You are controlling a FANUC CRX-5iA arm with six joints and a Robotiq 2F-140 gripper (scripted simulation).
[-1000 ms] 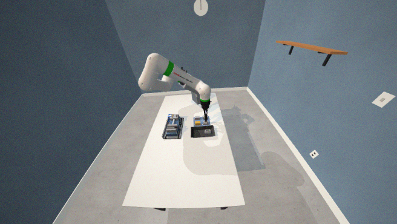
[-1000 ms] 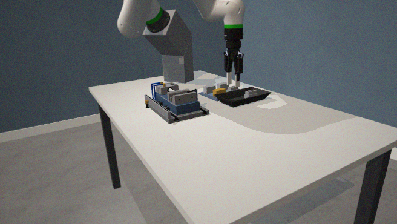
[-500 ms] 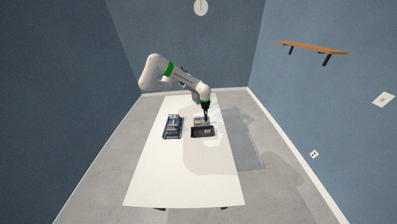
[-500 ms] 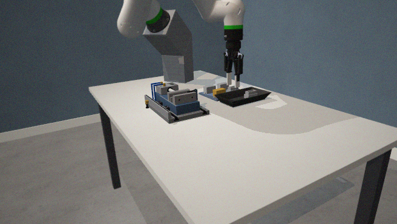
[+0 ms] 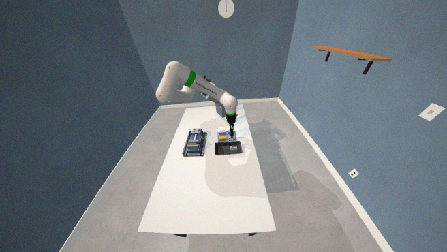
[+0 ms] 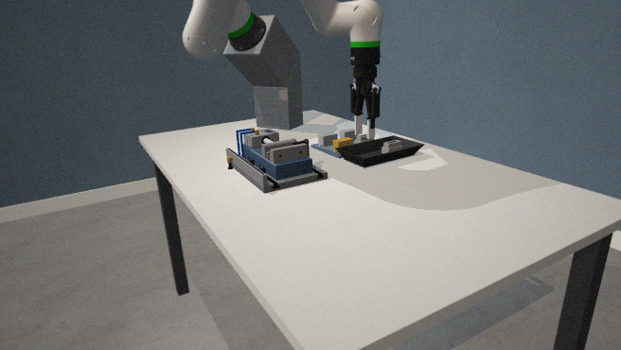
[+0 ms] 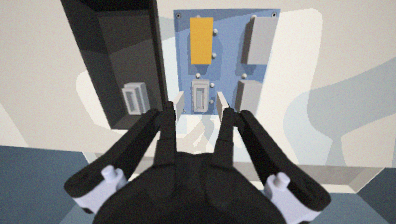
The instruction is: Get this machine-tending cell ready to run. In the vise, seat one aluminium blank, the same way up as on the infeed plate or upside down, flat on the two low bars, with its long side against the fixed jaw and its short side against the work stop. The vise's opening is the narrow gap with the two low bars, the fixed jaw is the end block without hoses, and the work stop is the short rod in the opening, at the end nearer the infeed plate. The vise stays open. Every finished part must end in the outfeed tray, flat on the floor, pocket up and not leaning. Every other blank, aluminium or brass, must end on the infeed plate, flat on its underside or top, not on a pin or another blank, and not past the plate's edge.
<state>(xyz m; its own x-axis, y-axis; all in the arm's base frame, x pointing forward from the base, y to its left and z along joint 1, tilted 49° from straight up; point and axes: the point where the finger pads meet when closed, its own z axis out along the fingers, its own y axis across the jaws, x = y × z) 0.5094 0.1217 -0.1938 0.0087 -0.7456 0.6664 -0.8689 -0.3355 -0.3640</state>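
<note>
Right now my hand is 9 cm to the left of the brass blank and 4 cm above it. Round my hand: aluminium blank (9 cm behind, 9 cm to the right, 4 cm below).
</note>
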